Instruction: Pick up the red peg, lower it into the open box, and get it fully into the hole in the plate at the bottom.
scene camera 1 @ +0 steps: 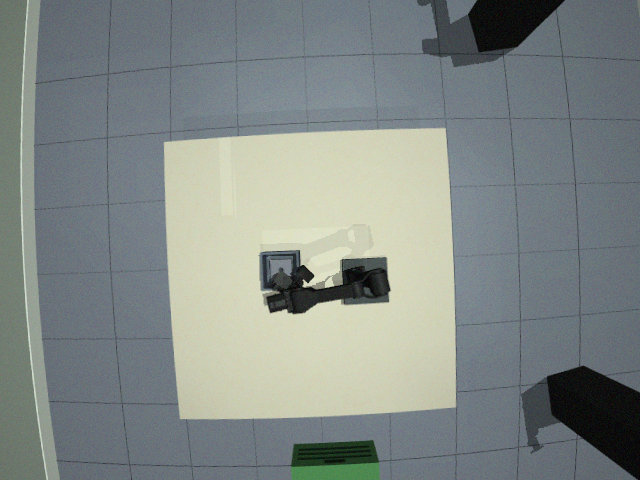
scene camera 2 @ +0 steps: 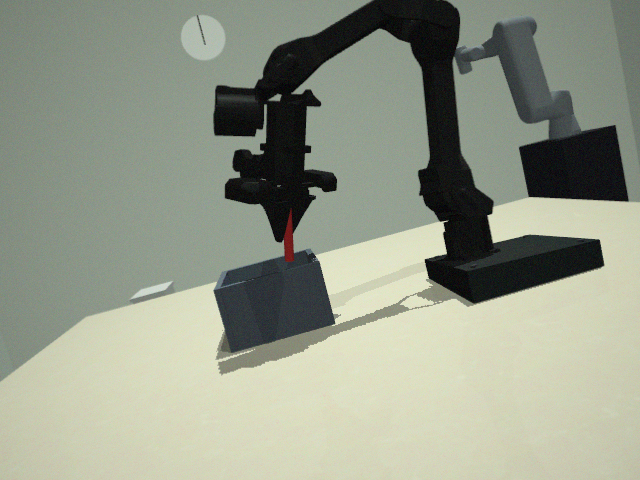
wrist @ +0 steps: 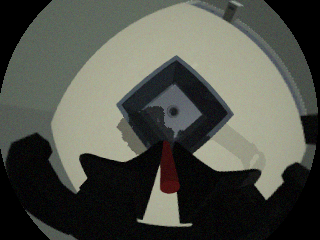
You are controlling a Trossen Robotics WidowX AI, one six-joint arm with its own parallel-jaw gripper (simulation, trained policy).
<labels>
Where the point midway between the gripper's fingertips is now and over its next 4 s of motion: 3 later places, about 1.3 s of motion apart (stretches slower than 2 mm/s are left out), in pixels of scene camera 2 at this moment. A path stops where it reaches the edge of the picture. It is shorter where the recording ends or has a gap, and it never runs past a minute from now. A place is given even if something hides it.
My gripper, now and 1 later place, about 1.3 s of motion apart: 282,241; 255,282
</labels>
